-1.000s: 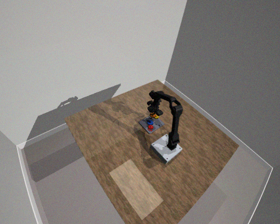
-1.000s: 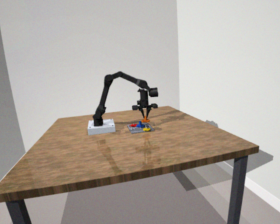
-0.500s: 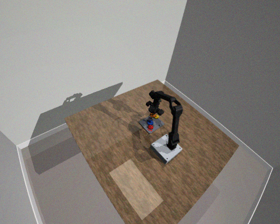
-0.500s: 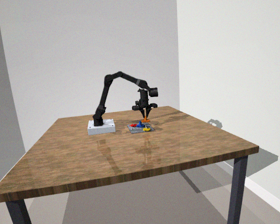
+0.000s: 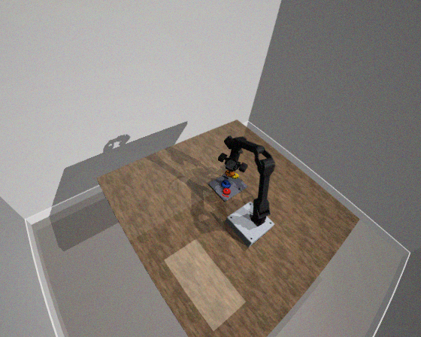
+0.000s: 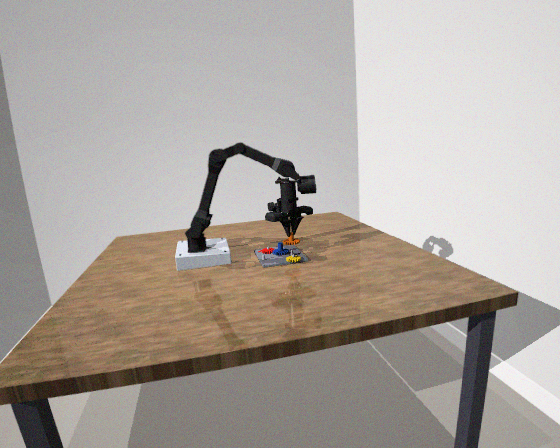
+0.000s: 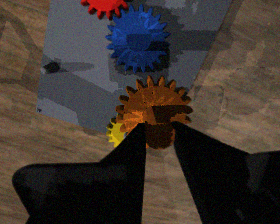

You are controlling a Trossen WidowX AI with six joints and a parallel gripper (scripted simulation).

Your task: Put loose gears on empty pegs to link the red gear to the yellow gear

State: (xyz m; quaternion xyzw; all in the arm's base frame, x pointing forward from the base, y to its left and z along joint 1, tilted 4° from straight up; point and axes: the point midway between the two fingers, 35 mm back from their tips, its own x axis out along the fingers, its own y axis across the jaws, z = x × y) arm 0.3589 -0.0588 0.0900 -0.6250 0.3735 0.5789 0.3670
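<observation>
Now: gripper tip 5 cm to the left of the yellow gear and 7 cm above it. Also, from my gripper tip: red gear (8 cm behind, 8 cm to the left, 7 cm below); orange gear (1 cm below); blue gear (4 cm behind, 5 cm to the left, 6 cm below).
</observation>
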